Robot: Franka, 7 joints.
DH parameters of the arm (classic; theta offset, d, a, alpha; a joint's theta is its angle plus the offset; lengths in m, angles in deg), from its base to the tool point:
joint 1: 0 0.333 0 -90
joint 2: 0 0 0 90
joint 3: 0 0.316 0.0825 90
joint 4: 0 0 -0.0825 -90
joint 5: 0 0.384 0 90
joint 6: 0 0 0.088 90
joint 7: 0 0.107 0 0
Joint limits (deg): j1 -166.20..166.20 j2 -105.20..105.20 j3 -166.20..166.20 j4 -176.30..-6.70 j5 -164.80..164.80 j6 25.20..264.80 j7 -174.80..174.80
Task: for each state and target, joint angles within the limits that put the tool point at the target. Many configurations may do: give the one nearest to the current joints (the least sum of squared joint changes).
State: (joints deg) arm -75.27 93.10 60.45 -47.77 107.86 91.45 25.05
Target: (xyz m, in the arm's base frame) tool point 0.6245 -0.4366 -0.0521
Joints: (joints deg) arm -51.17 105.20 44.41 -32.28 119.84 127.97 25.05
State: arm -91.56 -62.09 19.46 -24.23 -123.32 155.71 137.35
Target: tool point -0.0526 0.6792 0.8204
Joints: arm -77.02 -65.38 16.40 -16.80 -124.87 167.40 137.35
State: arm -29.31 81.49 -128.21 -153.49 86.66 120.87 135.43
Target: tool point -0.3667 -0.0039 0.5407
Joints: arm -54.02 63.00 -137.77 -150.37 87.42 127.08 135.43
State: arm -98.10 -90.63 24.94 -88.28 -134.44 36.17 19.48
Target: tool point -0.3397 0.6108 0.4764
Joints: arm -65.49 -105.20 6.78 -62.90 -136.00 36.23 19.48
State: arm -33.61 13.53 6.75 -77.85 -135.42 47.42 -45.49
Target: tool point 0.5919 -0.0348 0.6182
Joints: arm -12.23 18.81 23.37 -95.21 -133.41 42.19 -45.49
